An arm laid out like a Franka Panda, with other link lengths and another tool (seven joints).
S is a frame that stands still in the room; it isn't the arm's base.
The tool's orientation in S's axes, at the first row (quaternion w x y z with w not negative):
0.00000, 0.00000, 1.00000, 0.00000
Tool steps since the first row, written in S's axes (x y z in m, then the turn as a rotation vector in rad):
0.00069, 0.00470, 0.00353, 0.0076, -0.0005, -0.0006
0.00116, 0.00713, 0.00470, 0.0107, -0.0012, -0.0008
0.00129, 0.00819, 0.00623, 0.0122, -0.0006, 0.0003
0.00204, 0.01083, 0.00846, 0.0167, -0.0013, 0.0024
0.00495, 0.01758, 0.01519, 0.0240, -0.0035, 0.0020
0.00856, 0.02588, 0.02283, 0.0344, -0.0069, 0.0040
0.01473, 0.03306, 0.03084, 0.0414, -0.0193, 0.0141
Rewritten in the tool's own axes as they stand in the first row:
-0.00069, 0.00470, -0.00353, -0.0076, -0.0005, 0.0006
-0.00116, 0.00713, -0.00470, -0.0107, -0.0012, 0.0008
-0.00129, 0.00819, -0.00623, -0.0122, -0.0006, -0.0003
-0.00204, 0.01083, -0.00846, -0.0167, -0.0013, -0.0024
-0.00495, 0.01758, -0.01519, -0.0240, -0.0035, -0.0020
-0.00856, 0.02588, -0.02283, -0.0344, -0.0069, -0.0040
-0.01473, 0.03306, -0.03084, -0.0414, -0.0193, -0.0141

